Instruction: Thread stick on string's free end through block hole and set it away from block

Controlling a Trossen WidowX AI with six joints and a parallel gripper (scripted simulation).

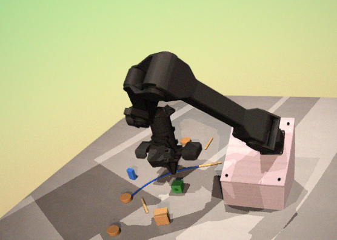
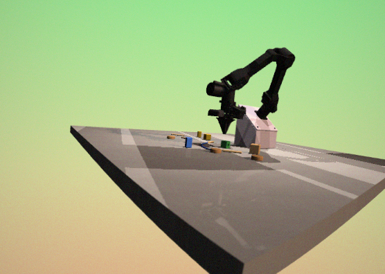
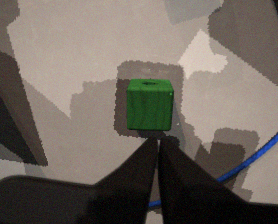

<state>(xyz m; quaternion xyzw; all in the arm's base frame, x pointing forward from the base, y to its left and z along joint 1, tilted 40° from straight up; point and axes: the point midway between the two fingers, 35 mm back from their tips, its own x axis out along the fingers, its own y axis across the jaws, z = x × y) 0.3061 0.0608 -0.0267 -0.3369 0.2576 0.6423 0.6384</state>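
The green block is 10 mm behind my gripper tip, 10 mm to the left of it and 40 mm below it. The rest, counted from my gripper tip: round wooden button 140 mm ahead, 100 mm to the left, 50 mm below; thin wooden stick 40 mm behind, 130 mm to the right, 60 mm below; tan cube 30 mm behind, 150 mm to the left, 40 mm below.
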